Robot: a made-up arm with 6 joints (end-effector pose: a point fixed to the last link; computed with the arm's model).
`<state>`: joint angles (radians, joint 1 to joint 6).
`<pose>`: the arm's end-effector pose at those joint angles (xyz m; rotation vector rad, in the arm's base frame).
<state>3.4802 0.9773 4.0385 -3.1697 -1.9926 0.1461</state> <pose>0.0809 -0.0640 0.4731 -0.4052 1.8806 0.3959</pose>
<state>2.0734 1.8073 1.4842 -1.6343 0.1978 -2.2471</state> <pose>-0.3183 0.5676 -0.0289 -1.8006 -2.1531 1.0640</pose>
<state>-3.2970 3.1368 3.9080 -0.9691 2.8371 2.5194</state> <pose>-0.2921 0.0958 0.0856 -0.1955 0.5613 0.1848</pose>
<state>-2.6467 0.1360 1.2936 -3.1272 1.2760 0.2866</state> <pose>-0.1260 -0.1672 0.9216 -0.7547 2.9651 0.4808</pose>
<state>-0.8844 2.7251 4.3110 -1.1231 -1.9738 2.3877</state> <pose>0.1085 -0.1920 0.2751 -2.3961 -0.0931 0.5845</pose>
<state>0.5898 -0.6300 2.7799 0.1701 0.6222 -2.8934</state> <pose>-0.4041 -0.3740 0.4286 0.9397 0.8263 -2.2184</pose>
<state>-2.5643 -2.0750 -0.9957 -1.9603 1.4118 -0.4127</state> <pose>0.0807 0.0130 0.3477 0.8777 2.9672 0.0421</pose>
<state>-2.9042 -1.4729 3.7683 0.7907 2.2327 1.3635</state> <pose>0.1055 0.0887 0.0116 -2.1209 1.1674 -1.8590</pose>
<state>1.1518 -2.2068 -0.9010 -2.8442 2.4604 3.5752</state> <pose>-0.1452 -0.1210 0.3690 -0.9267 0.8795 0.9538</pose>
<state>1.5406 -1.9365 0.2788 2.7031 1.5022 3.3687</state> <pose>-0.0963 -0.5699 0.3794 0.3193 -0.8948 1.7881</pose>
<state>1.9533 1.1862 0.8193 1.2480 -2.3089 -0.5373</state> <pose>-0.2307 0.6476 0.3333 -1.4982 0.2935 -0.3451</pose>
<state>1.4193 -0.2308 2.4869 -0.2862 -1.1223 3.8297</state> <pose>0.0238 -0.3991 0.7614 -1.5083 -0.8911 -1.9636</pose>
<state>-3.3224 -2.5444 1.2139 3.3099 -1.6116 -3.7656</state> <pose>0.4711 -0.1736 -0.2367 -1.1868 1.0147 2.3968</pose>
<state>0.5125 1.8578 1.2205 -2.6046 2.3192 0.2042</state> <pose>0.4831 0.3579 -0.0969 0.2333 -0.1942 -2.2406</pose>
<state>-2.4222 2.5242 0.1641 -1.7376 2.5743 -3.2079</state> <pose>0.0876 0.0575 -0.2276 -0.5654 -2.1058 -1.3613</pose>
